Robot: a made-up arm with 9 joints. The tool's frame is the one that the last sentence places.
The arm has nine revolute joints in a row. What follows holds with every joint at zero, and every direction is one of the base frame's. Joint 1 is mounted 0.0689 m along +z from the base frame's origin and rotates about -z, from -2.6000 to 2.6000 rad. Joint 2 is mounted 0.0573 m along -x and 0.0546 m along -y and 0.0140 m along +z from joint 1 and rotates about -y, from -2.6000 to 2.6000 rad. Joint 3 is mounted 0.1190 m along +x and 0.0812 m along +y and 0.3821 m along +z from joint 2 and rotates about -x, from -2.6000 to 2.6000 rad. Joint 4 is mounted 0.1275 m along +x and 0.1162 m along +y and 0.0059 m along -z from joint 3 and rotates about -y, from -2.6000 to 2.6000 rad. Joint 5 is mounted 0.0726 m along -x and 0.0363 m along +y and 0.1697 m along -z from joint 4 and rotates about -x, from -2.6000 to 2.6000 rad. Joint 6 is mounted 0.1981 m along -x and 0.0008 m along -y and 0.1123 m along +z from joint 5 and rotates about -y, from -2.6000 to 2.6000 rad. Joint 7 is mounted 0.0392 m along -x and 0.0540 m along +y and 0.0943 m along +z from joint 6 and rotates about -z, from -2.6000 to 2.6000 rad. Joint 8 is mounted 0.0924 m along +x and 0.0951 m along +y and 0.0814 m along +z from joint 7 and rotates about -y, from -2.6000 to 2.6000 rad. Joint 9 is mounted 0.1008 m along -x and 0.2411 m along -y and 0.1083 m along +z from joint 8 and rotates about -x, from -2.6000 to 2.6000 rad. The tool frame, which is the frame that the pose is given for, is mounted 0.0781 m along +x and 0.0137 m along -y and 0.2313 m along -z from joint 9; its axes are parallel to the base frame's.
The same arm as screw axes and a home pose.
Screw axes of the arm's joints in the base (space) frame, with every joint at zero. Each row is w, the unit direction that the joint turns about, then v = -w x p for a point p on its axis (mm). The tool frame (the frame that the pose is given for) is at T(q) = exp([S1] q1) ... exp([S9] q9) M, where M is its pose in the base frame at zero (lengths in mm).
S1 = (0, 0, -1, 0, 0, 0)
S2 = (0, -1, 0, 82.9, 0, 57.3)
S3 = (-1, 0, 0, 0, -465, 26.6)
S4 = (0, -1, 0, 459.1, 0, -189.2)
S5 = (-1, 0, 0, 0, -289.4, 179.1)
S6 = (0, -1, 0, 401.7, 0, 81.5)
S7 = (0, 0, -1, -232.3, -120.7, 0)
S8 = (0, -1, 0, 577.4, 0, 28.3)
S9 = (-1, 0, 0, 0, -685.7, 86.3)
M: xyz -51 72.6 454.4 (mm) quaternion w x y z 1 0 0 0
Joint limits (deg, base to tool): -148.97..148.97 -148.97..148.97 -148.97..148.97 -148.97..148.97 -148.97..148.97 -148.97..148.97 -148.97..148.97 -148.97..148.97 -148.97..148.97

